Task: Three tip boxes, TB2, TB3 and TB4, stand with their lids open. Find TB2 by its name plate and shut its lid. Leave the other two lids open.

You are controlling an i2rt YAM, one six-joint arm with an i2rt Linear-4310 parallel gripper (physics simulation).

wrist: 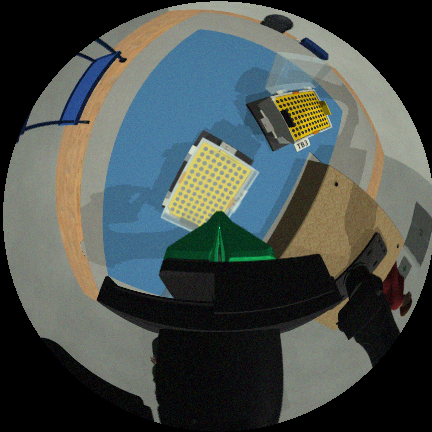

Labels:
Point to a clear lid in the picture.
At 213, 179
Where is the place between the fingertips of my gripper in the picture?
At 218, 216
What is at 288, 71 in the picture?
A clear lid.

